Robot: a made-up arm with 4 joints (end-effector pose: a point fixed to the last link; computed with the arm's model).
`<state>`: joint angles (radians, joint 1 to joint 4).
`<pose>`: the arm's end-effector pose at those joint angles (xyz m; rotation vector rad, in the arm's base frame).
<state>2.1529 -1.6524 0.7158 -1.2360</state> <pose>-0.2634 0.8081 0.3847 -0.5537 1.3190 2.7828</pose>
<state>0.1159 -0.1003 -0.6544 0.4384</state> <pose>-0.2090 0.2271 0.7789 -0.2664 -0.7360 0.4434</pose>
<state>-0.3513 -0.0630 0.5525 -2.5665</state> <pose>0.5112 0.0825 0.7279 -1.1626 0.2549 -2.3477</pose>
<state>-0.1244 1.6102 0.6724 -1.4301</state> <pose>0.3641 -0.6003 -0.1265 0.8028 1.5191 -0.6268</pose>
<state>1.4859 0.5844 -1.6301 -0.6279</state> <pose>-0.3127 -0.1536 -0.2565 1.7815 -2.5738 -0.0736</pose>
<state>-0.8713 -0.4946 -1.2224 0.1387</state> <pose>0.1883 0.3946 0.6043 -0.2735 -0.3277 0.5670</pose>
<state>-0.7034 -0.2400 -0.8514 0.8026</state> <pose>0.2487 0.3379 0.6851 -0.2236 -0.0714 0.9676</pose>
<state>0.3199 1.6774 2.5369 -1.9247</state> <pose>0.4285 0.1032 0.0814 -0.9323 0.9280 0.3816</pose>
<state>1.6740 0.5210 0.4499 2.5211</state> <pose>-0.7397 -0.2665 0.1809 -1.5143 -0.8924 2.5378</pose>
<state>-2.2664 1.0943 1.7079 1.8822</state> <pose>-0.1808 -0.1852 -0.5251 -2.7567 -0.1661 1.0827</pose>
